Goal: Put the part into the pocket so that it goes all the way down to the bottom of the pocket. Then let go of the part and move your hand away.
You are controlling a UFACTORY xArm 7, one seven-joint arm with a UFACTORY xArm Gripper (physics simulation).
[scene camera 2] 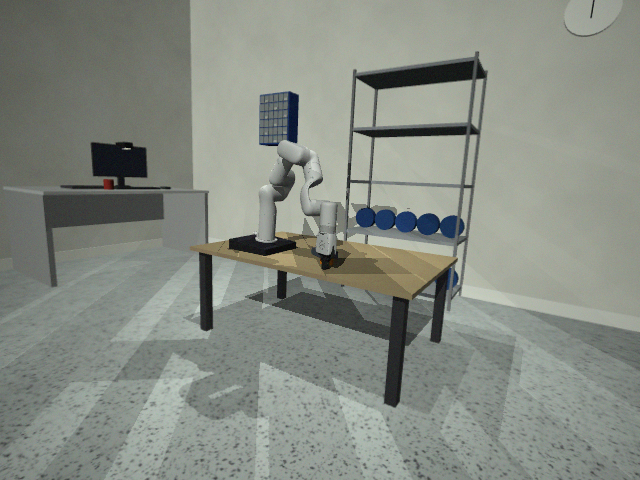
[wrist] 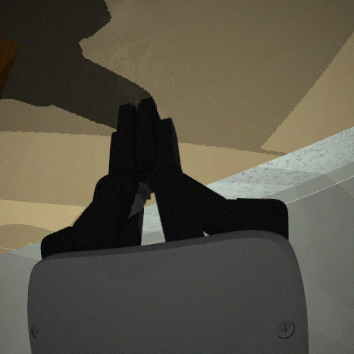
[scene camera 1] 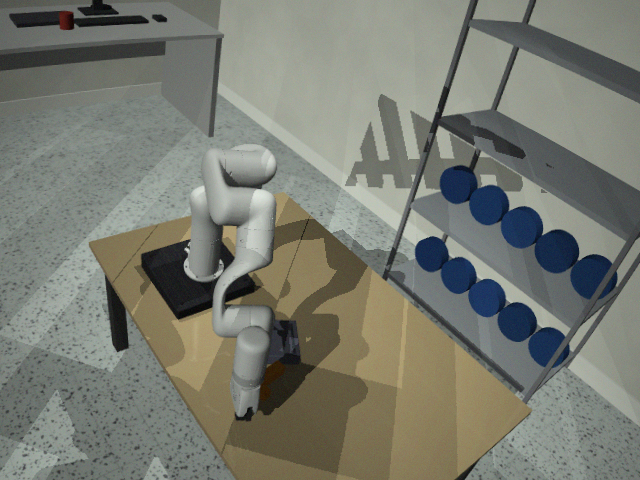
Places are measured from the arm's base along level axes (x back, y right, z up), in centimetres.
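Pixels of known places: gripper, between the fingertips: (scene camera 2: 325, 269) (wrist: 144, 118) (scene camera 1: 241, 417); arm's base, origin of its link: (scene camera 2: 266, 240) (scene camera 1: 203, 267).
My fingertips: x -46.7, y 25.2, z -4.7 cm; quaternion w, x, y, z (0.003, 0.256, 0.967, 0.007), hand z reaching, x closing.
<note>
Ahead of a thing's pixels: the offset from my fingertips to its top centre. Level surfaces: height alone.
The orange part {dz +3.0, dx +2.9, dy -13.1 cm} (scene camera 1: 274, 372) (wrist: 6, 60) lies on the table in shadow, partly hidden behind the arm in scene camera 1; a corner of it shows at the left edge of the wrist view. The dark grey block with the pocket {dz +3.6, dx +10.6, dy -25.1 cm} (scene camera 1: 293, 356) sits just behind the part, partly covered by the arm; the part lies outside it. My gripper (scene camera 1: 244, 414) (scene camera 2: 325, 265) (wrist: 144, 118) is shut with nothing between its fingers. It points down low beside the part, on the side toward the table's near long edge. Whether the fingertips touch the table is unclear.
The wooden table {dz +0.0 cm} (scene camera 1: 423, 361) (scene camera 2: 382, 253) carries the black base plate (scene camera 1: 178, 304) (scene camera 2: 263, 249) under the arm. A shelf rack (scene camera 1: 448, 98) (scene camera 2: 351, 124) with blue balls stands beyond the far long edge. A desk (scene camera 1: 186, 36) (scene camera 2: 23, 217) stands farther back.
</note>
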